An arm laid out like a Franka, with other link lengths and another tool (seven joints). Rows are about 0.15 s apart.
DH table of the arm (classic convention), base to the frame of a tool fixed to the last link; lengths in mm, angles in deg. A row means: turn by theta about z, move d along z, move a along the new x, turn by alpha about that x. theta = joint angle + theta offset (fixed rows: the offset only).
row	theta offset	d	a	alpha
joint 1	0.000	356.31	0.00	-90.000
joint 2	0.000	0.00	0.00	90.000
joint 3	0.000	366.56	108.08	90.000
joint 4	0.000	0.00	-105.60	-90.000
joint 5	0.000	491.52	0.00	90.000
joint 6	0.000	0.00	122.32	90.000
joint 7	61.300	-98.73	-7.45	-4.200
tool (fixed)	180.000	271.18	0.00	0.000
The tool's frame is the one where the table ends.
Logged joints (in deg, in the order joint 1, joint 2, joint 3, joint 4, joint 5, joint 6, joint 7), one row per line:
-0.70, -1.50, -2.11, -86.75, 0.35, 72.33, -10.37
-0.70, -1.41, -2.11, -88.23, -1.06, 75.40, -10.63
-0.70, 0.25, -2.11, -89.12, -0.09, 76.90, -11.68
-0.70, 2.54, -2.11, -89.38, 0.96, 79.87, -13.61
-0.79, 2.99, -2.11, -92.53, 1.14, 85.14, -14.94
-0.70, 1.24, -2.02, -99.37, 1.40, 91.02, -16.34
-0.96, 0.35, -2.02, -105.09, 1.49, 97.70, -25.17
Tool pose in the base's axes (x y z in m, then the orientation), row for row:
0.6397, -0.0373, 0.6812, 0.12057, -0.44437, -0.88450, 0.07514
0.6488, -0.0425, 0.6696, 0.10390, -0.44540, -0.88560, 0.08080
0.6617, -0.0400, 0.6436, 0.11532, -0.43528, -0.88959, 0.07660
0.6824, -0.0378, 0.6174, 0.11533, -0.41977, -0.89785, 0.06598
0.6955, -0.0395, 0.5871, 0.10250, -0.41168, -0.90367, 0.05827
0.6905, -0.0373, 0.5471, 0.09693, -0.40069, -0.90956, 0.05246
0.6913, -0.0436, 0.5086, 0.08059, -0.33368, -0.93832, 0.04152
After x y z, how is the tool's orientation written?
As a quaternion, w x y z.
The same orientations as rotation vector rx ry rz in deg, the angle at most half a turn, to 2 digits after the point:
-74.38, -148.04, 12.58
-75.27, -149.66, 13.65
-73.07, -149.34, 12.86
-70.47, -150.73, 11.08
-69.63, -152.83, 9.85
-67.99, -154.33, 8.90
-57.16, -160.75, 7.11

